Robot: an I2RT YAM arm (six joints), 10 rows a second.
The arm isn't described. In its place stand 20 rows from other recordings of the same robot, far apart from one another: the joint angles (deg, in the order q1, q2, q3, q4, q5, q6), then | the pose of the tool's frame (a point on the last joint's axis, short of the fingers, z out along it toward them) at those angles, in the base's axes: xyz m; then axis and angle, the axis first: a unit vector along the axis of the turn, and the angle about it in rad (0 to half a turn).
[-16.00, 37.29, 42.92, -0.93, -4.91, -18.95] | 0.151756 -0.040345 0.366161 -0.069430 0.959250 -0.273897 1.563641
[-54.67, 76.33, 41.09, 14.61, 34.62, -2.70] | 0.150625 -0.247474 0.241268 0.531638 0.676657 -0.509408 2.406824
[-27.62, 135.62, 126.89, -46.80, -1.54, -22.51] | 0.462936 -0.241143 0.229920 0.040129 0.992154 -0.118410 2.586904
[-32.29, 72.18, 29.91, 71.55, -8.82, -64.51] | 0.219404 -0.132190 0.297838 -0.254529 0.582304 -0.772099 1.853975
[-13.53, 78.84, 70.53, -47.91, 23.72, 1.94] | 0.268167 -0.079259 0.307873 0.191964 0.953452 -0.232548 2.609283
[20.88, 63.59, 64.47, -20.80, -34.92, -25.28] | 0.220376 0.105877 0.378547 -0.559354 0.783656 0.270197 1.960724
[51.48, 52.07, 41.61, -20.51, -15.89, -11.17] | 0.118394 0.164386 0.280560 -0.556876 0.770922 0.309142 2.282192
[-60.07, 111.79, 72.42, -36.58, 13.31, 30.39] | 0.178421 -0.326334 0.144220 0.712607 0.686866 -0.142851 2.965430
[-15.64, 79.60, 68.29, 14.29, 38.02, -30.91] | 0.308266 -0.109072 0.389255 0.175611 0.804609 -0.567243 1.997672
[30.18, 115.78, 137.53, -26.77, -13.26, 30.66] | 0.383493 0.232465 0.488233 -0.088707 0.867659 0.489182 2.011460
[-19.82, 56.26, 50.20, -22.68, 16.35, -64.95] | 0.201846 -0.083401 0.314828 -0.271608 0.850899 -0.449666 2.553095
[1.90, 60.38, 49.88, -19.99, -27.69, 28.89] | 0.231604 0.024235 0.303809 0.089030 0.928791 0.359751 2.297929
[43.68, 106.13, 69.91, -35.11, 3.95, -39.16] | 0.263140 0.247896 0.166995 -0.657055 0.753324 -0.027963 2.813472
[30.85, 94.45, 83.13, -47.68, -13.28, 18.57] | 0.294957 0.185704 0.294318 -0.135694 0.966847 0.216320 2.749971
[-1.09, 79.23, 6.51, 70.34, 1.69, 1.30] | 0.210165 -0.005049 0.152182 0.034994 0.999303 -0.012989 1.612493
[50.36, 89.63, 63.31, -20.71, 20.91, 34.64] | 0.225163 0.251874 0.244167 -0.064098 0.989642 0.128456 2.362808
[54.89, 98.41, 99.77, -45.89, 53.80, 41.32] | 0.236224 0.286041 0.373821 0.090889 0.995515 -0.026270 1.998913
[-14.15, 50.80, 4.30, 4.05, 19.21, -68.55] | 0.137466 -0.046736 0.109036 -0.359701 0.850020 -0.384815 2.743947
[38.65, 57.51, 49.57, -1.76, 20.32, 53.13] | 0.191234 0.137104 0.343670 0.246447 0.868808 0.429461 2.004113
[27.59, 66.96, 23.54, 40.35, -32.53, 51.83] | 0.203606 0.127998 0.226054 -0.045463 0.779553 0.624684 2.366009
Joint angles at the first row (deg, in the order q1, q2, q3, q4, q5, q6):
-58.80, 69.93, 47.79, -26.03, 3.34, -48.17
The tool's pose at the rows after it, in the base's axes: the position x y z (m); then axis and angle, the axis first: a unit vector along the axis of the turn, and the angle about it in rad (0 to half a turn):
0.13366 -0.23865 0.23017 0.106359 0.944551 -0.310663 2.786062
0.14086 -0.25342 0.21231 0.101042 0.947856 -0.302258 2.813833
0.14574 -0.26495 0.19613 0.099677 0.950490 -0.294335 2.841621
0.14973 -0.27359 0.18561 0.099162 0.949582 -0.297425 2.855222
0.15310 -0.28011 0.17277 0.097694 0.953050 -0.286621 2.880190
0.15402 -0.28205 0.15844 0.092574 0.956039 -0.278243 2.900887
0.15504 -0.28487 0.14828 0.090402 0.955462 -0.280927 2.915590
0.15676 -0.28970 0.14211 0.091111 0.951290 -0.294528 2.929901
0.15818 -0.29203 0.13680 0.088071 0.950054 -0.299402 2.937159
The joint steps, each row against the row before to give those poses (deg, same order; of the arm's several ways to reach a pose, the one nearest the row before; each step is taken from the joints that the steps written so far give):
-1.42, 5.96, 1.29, 4.05, 0.73, -0.73
-0.16, 5.45, 0.55, 3.22, 0.41, -0.92
-0.21, 4.57, 0.56, 2.39, 0.59, -0.54
-0.05, 3.14, 0.40, 2.64, 0.76, -0.36
0.00, 3.33, 0.65, 0.83, 0.43, -0.25
0.00, 2.41, -0.72, 1.69, 0.26, -0.64
-0.01, 1.93, -0.50, 2.29, 0.77, -0.48
0.02, 1.72, -0.01, 2.69, 1.52, -0.41
0.07, 1.24, -0.09, 1.64, 0.57, -0.49

